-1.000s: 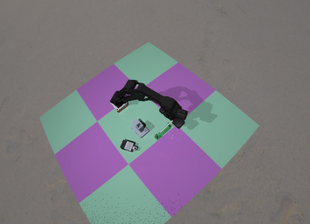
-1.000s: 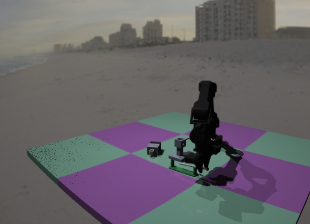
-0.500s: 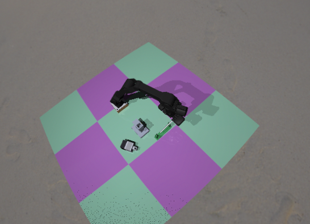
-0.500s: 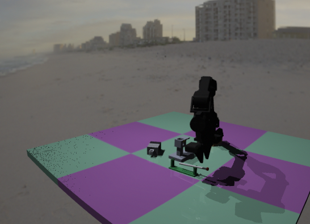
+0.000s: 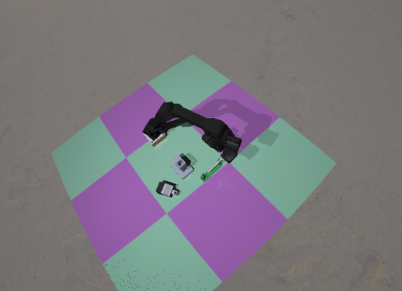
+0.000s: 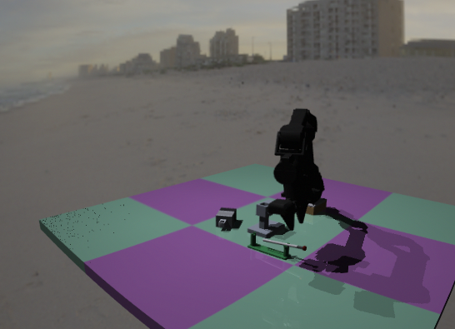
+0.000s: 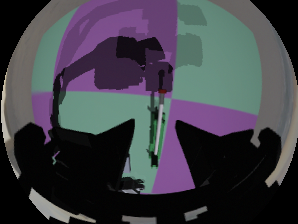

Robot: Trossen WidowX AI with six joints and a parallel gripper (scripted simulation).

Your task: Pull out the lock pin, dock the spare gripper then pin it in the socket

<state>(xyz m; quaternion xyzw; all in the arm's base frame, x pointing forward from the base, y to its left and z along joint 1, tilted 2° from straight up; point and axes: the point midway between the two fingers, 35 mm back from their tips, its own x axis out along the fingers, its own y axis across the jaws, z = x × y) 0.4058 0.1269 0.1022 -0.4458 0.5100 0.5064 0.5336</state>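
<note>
The green cradle lies 80 mm to the right of my gripper tip and 80 mm below it. From my gripper tip the other things lie so: spare gripper: 320 mm to the right, 100 mm behind, 80 mm below; grey mount: 170 mm to the right, 130 mm behind, 50 mm below.
</note>
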